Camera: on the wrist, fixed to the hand. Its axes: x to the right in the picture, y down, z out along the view.
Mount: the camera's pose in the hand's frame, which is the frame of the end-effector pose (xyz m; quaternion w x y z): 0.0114 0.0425 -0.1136 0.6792 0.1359 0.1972 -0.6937
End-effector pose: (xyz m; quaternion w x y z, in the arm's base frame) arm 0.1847 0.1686 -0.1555 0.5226 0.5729 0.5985 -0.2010
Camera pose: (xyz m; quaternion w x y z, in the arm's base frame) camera 0.1802 0.2806 -0.1077 0.0196 0.0846 0.8797 -0.4674
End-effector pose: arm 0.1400 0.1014 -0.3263 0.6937 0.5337 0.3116 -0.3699
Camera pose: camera 0.1778 0.2163 -0.3409 0.0806 0.3136 0.6684 -0.6696
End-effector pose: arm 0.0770 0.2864 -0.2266 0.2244 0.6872 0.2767 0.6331
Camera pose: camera -0.0314 0.2575 -0.1790 0.4437 0.1805 0.7950 0.3723
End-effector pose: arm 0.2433 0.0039 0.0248 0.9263 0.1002 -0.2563 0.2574
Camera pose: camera 0.2773 0.0808 -0.0633 0.8447 0.3210 0.1131 -0.4132
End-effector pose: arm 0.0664 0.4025 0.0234 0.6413 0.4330 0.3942 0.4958
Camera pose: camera -0.0501 0.4380 0.0271 0.6430 0.0100 0.7620 -0.0763
